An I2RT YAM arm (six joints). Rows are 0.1 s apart.
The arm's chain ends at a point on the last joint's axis. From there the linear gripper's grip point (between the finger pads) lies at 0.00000 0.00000 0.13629 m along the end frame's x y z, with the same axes.
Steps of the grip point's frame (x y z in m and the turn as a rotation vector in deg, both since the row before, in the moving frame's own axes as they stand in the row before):
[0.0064 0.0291 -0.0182 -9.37 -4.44 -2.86]
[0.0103 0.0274 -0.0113 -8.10 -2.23 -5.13]
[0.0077 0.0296 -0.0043 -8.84 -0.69 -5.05]
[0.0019 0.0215 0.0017 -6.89 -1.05 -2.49]
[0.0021 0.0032 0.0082 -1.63 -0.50 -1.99]
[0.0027 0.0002 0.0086 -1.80 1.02 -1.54]
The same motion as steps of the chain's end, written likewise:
[0.0163 0.0067 -0.0160 -9.37 -4.44 -2.86]
[0.0147 0.0080 -0.0098 -8.10 -2.23 -5.13]
[0.0084 0.0086 -0.0027 -8.84 -0.69 -5.05]
[0.0040 0.0051 0.0027 -6.89 -1.05 -2.49]
[0.0032 -0.0007 0.0083 -1.63 -0.50 -1.99]
[0.0002 -0.0040 0.0087 -1.80 1.02 -1.54]

